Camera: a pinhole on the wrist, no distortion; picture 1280 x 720 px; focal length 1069.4 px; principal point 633.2 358.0 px. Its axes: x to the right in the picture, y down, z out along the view. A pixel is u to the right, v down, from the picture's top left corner.
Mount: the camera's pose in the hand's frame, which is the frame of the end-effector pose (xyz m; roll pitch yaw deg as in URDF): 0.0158 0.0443 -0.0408 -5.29 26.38 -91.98
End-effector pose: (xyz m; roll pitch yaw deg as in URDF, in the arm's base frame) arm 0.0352 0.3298 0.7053 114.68 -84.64 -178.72
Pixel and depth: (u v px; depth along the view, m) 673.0 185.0 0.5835
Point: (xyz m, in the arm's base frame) -0.3808 0.6564 0.6327
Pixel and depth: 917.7 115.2 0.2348
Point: -0.1305 0.4095 0.6686
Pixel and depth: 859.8 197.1 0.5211
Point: -0.3857 0.5472 0.6405
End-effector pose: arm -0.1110 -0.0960 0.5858 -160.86 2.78 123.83
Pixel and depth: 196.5 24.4 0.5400
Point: -0.1897 -0.3040 0.0692
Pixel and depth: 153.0 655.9 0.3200
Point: -0.2351 -0.0356 0.2850
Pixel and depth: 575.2 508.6 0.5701
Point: -0.4504 -0.1771 0.1903
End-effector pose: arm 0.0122 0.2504 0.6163 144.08 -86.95 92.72
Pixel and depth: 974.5 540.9 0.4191
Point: -0.0604 0.6233 0.7117
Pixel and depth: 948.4 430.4 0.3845
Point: -0.0422 0.5874 0.6661
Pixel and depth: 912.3 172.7 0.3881
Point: -0.0259 0.5914 0.5735
